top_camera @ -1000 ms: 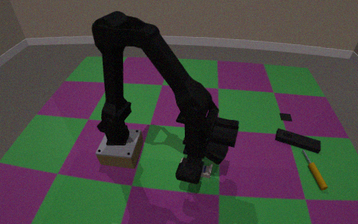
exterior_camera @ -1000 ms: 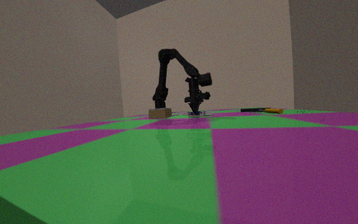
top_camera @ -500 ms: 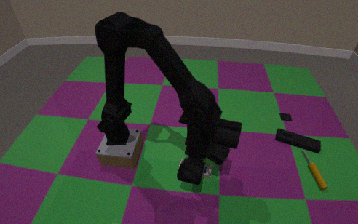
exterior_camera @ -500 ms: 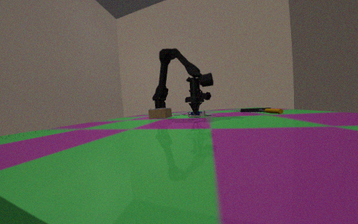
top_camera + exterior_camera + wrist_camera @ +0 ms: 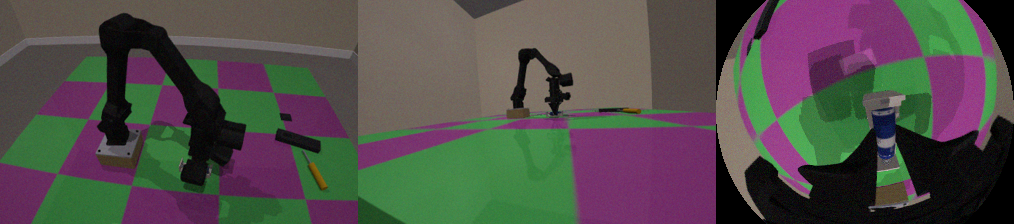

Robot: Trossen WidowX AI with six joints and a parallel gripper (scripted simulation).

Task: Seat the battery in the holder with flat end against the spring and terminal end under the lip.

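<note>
Now: gripper tip 10 mm below the battery. The rest, counted from my gripper tip: black remote control (370 mm ahead, 110 mm to the left); then yellow-handled screwdriver (380 mm ahead); then black battery door (370 mm ahead, 250 mm to the left, 10 mm below).
</note>
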